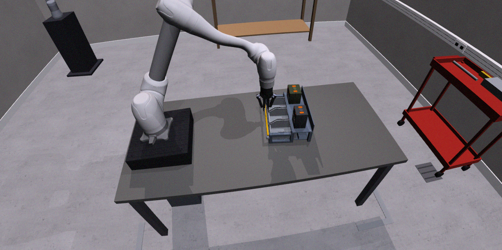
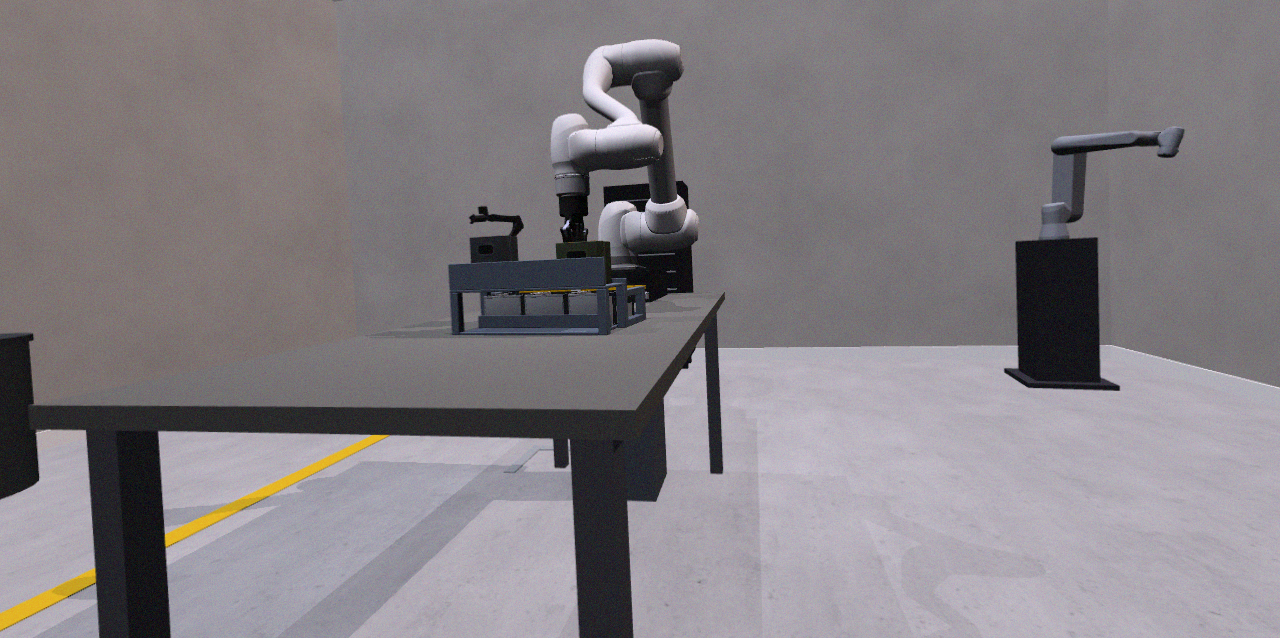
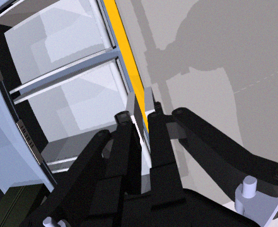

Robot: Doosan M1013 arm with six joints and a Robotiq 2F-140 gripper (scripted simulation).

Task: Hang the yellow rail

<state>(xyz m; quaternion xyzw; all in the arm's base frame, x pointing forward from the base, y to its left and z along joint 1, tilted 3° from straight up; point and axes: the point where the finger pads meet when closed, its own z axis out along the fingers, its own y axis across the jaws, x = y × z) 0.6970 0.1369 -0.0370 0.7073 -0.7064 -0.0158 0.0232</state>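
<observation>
My hand is 10 mm short of the rack front bar and 100 mm above it. Round my hand: yellow rail: 30 mm below.
</observation>
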